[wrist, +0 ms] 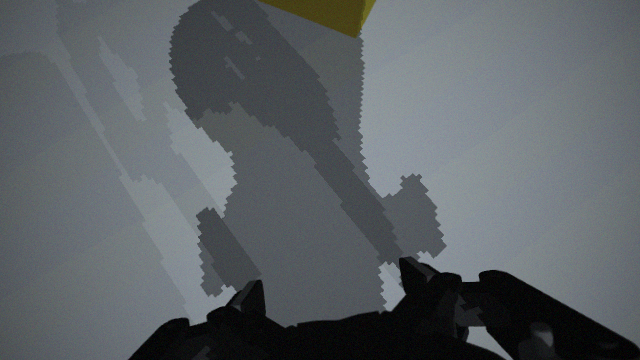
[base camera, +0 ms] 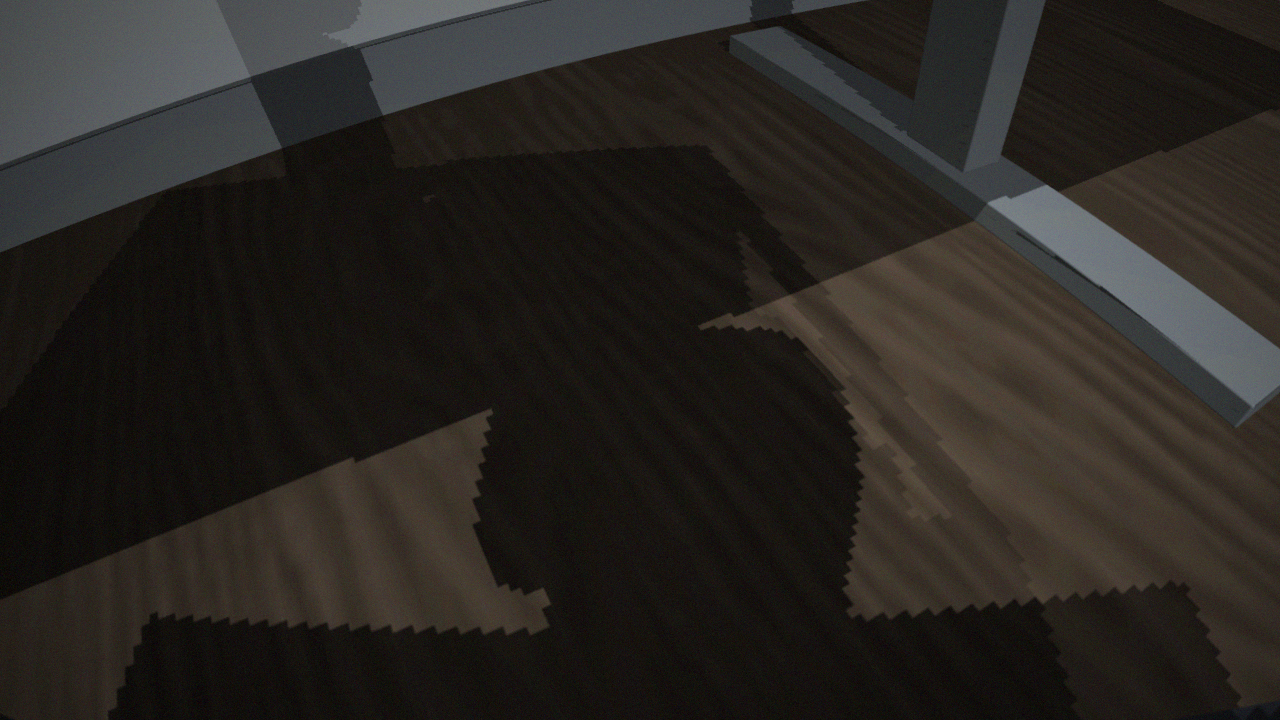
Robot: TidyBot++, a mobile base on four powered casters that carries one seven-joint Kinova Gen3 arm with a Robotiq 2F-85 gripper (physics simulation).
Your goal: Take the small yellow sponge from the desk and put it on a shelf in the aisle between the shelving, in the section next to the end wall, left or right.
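Places are measured from the arm's base along level axes (x right, y ahead, z up), in metres.
Pixels of known places: gripper, fingertip midpoint: (wrist: 332, 284).
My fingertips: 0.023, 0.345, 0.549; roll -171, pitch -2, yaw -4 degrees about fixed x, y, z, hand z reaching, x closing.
Ahead of a thing's pixels: the offset from my fingertips to its middle, as dx, dy, dz. "spot": to the spot under its first point. Level surfaces: height alone.
The yellow sponge @(spot: +0.039, +0.185, +0.011) (wrist: 327, 14) shows in part at the top edge of the wrist view, a little right of the middle, on the pale grey desk top @(dz -0.001) (wrist: 500, 150). The rest of it is cut off by the view's edge. My gripper (wrist: 332, 284) is open, its two black fingertips wide apart at the bottom of the wrist view, with nothing between them. It points down toward the desk top, and the sponge lies beyond the fingertips, apart from them. The sponge and the gripper do not show in the base view. The shelving does not show in either view.
In the base view a grey desk leg @(spot: +0.258, +0.321, -0.852) (base camera: 962, 89) stands on a long foot bar (base camera: 1136, 268) at the right. A pale wall (base camera: 134, 71) with a grey baseboard (base camera: 179, 134) runs across the upper left. Robot shadows fall on the wood floor @(dz -0.951) (base camera: 1074, 402) and the desk top.
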